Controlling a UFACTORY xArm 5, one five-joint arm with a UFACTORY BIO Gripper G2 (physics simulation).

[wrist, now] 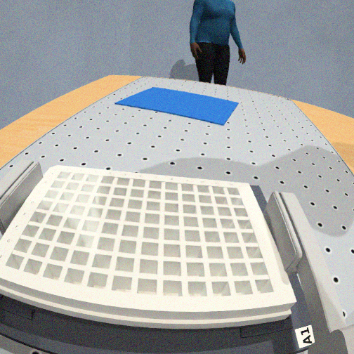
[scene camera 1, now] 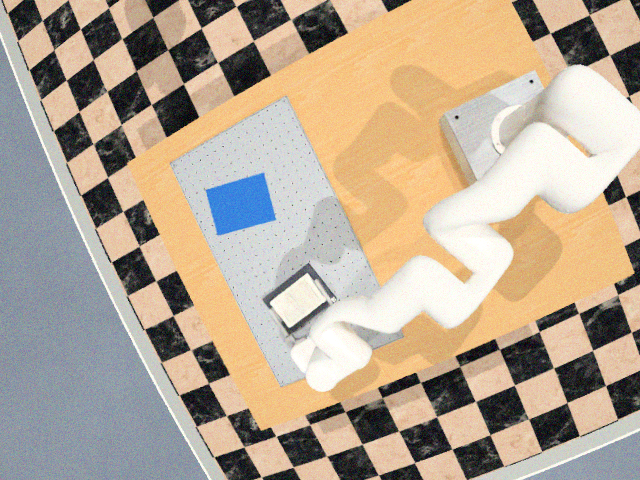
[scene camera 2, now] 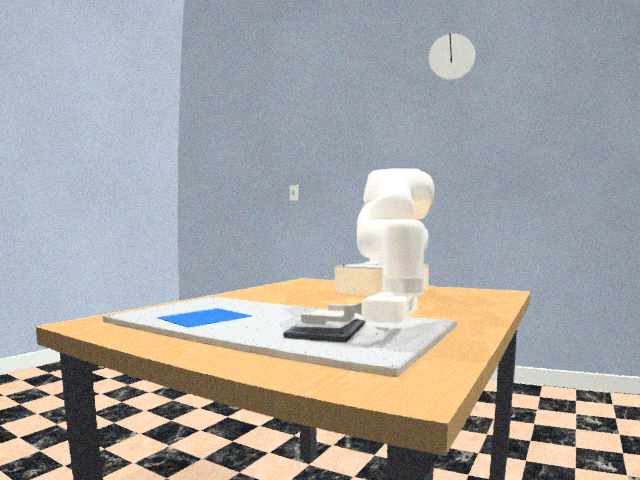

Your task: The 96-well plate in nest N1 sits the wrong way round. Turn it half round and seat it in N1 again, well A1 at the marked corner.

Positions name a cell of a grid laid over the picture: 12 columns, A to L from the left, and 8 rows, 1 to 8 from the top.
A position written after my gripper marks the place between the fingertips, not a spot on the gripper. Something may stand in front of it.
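Note:
Scene camera 1: my gripper (scene camera 1: F5), a white 96-well plate (scene camera 1: F5). Scene camera 2: a dark nest N1 (scene camera 2: F6). Wrist view: my gripper (wrist: F5), the white 96-well plate (wrist: E6), a flat blue rectangle (wrist: G3).

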